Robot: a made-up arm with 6 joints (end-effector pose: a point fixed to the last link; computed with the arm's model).
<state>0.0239 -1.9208 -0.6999 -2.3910 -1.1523 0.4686</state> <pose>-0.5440 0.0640 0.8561 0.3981 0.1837 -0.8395 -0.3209</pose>
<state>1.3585 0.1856 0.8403 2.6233 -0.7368 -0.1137</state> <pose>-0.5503 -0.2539 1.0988 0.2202 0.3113 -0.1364 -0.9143</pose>
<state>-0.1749 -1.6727 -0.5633 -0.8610 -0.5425 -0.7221</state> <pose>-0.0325 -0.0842 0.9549 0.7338 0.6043 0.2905 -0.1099</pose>
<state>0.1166 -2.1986 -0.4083 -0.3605 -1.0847 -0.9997</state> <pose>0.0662 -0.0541 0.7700 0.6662 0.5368 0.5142 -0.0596</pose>
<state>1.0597 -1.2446 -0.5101 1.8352 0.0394 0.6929</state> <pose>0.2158 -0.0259 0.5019 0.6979 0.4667 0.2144 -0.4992</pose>
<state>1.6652 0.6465 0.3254 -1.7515 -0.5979 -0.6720</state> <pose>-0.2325 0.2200 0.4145 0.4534 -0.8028 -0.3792 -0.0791</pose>
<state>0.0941 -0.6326 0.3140 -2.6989 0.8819 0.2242</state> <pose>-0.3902 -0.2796 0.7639 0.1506 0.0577 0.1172 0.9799</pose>
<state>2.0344 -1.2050 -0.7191 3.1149 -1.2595 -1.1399</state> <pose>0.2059 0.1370 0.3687 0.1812 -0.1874 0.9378 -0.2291</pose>
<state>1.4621 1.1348 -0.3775 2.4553 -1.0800 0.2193</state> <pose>-0.5299 -0.0308 0.5683 0.1104 0.4630 0.0751 -0.8763</pose>
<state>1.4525 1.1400 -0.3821 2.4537 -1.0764 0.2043</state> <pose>-0.5314 -0.0292 0.5708 0.1046 0.4660 0.0756 -0.8753</pose>
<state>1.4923 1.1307 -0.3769 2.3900 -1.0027 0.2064</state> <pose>-0.5315 -0.0325 0.5775 0.0958 0.4664 0.0306 -0.8789</pose>
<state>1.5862 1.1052 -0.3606 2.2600 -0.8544 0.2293</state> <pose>-0.5289 -0.0383 0.5885 0.0833 0.4633 -0.0655 -0.8798</pose>
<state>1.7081 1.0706 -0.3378 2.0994 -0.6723 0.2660</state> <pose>-0.5237 -0.0407 0.6000 0.0659 0.4572 -0.1875 -0.8668</pose>
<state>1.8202 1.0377 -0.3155 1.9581 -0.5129 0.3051</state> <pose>-0.5174 -0.0382 0.6076 0.0463 0.4492 -0.2958 -0.8418</pose>
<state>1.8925 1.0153 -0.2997 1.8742 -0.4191 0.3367</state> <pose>-0.5125 -0.0351 0.6100 0.0321 0.4415 -0.3601 -0.8212</pose>
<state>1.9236 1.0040 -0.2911 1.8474 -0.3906 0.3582</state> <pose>-0.5100 -0.0348 0.6089 0.0275 0.4361 -0.3815 -0.8146</pose>
